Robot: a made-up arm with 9 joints. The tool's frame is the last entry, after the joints. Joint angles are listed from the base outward. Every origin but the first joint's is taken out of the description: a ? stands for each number. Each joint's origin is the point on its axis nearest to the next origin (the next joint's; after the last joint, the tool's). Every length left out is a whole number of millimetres.
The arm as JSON. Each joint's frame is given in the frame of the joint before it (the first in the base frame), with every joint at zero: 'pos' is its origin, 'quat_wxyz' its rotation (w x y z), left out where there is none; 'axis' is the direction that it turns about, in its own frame. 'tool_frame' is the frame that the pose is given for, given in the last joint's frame.
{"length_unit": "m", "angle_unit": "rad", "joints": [
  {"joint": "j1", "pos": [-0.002, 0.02, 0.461], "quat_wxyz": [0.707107, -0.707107, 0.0, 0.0], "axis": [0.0, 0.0, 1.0]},
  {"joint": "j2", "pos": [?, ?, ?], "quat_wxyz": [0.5, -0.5, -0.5, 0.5], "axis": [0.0, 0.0, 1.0]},
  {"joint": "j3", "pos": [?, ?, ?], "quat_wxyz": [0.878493, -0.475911, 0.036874, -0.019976], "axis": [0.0, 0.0, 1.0]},
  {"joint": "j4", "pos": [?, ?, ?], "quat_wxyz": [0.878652, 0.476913, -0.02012, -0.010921], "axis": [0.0, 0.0, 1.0]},
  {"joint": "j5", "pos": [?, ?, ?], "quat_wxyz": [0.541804, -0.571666, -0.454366, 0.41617], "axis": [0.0, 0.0, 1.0]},
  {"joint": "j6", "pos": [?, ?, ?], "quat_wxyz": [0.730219, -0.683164, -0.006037, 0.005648], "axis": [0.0, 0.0, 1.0]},
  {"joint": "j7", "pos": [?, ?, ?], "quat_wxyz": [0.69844, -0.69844, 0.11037, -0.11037], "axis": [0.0, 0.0, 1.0]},
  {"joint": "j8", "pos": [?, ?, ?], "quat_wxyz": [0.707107, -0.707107, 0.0, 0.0], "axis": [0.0, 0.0, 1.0]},
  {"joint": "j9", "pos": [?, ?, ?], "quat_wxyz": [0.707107, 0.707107, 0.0, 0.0], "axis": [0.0, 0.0, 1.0]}
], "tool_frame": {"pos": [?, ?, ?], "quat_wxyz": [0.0, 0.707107, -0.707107, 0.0]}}
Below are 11 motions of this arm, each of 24 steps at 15 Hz.
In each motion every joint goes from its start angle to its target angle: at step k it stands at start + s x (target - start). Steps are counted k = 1, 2, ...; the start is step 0. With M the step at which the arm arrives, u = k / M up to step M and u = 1 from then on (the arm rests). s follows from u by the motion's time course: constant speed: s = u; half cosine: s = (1 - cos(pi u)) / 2; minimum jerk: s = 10 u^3 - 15 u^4 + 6 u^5.
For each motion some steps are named. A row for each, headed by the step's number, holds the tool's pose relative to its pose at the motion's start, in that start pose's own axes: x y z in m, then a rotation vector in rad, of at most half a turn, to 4 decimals.
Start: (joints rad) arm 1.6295 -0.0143 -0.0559 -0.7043 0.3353 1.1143 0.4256 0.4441 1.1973
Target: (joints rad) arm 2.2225 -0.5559 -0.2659 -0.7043 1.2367 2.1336 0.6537 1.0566 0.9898
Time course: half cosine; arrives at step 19
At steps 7, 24:
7: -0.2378 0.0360 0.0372 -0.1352 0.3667 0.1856
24: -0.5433 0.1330 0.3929 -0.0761 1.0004 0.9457

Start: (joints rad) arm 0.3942 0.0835 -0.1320 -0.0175 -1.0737 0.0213 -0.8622 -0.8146 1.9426
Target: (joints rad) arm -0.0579 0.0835 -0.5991 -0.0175 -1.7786 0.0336 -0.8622 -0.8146 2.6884
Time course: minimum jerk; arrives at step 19
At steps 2, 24:
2: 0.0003 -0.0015 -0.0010 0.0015 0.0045 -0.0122
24: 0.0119 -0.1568 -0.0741 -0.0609 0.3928 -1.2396

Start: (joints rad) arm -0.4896 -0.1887 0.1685 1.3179 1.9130 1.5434 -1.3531 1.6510 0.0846
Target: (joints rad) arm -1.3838 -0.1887 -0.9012 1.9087 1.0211 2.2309 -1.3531 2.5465 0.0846
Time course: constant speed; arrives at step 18
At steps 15, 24:
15: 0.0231 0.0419 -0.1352 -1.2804 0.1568 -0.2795
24: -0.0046 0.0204 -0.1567 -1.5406 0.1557 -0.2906

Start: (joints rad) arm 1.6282 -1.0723 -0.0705 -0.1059 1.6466 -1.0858 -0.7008 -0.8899 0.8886
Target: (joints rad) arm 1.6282 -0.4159 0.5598 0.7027 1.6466 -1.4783 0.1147 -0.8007 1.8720
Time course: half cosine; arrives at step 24
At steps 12, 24:
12: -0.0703 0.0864 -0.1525 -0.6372 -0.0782 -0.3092
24: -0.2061 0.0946 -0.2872 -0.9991 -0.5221 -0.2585

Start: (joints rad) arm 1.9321 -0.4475 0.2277 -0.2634 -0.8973 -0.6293 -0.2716 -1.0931 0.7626
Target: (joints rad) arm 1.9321 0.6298 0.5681 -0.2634 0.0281 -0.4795 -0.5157 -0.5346 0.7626
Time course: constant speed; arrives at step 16
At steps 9, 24:
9: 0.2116 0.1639 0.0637 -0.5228 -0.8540 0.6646
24: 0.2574 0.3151 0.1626 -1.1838 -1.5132 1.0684

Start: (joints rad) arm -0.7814 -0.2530 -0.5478 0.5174 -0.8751 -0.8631 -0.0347 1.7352 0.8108
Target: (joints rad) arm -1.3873 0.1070 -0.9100 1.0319 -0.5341 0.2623 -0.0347 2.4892 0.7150
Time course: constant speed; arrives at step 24
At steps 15, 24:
15: 0.0766 0.2133 0.2425 -0.2495 0.2590 -0.2921
24: 0.1941 0.3079 0.3420 -0.3846 0.3642 -0.4249

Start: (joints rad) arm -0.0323 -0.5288 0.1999 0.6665 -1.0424 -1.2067 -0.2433 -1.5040 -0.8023
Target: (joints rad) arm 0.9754 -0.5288 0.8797 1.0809 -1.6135 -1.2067 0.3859 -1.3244 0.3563
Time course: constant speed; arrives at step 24
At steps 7, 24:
7: 0.0032 0.1774 0.0026 -0.4305 -0.1118 -0.6241
24: 0.0726 0.3504 -0.2389 -1.4040 -1.2413 -1.4961

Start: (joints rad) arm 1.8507 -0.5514 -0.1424 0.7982 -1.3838 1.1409 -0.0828 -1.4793 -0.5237
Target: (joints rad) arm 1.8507 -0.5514 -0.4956 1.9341 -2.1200 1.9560 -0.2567 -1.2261 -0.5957
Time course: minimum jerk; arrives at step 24
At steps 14, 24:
14: 0.2854 -0.1430 -0.0660 0.3470 0.2516 0.7731
24: 0.4525 -0.1534 -0.1921 0.7215 0.3910 1.1414

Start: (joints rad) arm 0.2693 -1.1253 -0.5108 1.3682 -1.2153 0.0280 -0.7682 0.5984 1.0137
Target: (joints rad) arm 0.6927 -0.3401 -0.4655 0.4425 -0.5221 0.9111 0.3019 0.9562 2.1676
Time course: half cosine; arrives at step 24
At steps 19, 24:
19: -0.1236 0.0657 0.2829 -0.7704 0.5088 -1.2141
24: -0.1379 0.0782 0.3236 -0.9541 0.5305 -1.2886

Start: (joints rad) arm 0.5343 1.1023 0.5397 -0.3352 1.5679 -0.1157 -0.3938 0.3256 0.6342
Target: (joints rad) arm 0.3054 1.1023 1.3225 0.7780 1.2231 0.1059 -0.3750 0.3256 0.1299
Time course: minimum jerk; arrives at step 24
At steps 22, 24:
22: -0.3490 -0.3261 0.0829 -0.8836 1.4939 0.9294
24: -0.3492 -0.3274 0.0850 -0.8888 1.5026 0.9306

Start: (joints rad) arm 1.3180 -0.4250 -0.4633 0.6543 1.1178 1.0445 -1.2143 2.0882 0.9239
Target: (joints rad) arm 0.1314 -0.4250 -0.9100 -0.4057 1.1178 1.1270 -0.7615 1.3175 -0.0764
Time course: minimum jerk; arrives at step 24
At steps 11, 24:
11: -0.0276 -0.0128 0.0327 0.3707 -0.0982 0.2528
24: -0.0596 -0.1597 0.1603 1.1105 -0.3496 0.6837

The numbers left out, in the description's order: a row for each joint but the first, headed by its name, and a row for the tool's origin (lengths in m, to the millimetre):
j2: -0.065 -0.04 0.0
j3: -0.001 0.055 0.0
j4: 0.054 -0.325 0.0
j5: 0.043 -0.141 0.0
j6: 0.039 -0.06 0.0
j7: 0.112 0.197 0.0
j8: 0.166 -0.025 0.0
j9: -0.04 0.075 0.0
tool: -0.013 0.016 0.0

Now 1 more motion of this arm.
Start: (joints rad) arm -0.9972 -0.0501 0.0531 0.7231 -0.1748 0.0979 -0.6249 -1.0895 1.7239
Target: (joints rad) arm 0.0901 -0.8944 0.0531 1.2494 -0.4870 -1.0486 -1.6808 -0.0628 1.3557
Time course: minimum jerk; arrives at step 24
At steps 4, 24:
4: -0.0170 -0.0073 0.0112 -0.0602 -0.0539 -0.0084
24: -0.3179 -0.0125 0.3637 -2.2497 -0.1295 0.7333

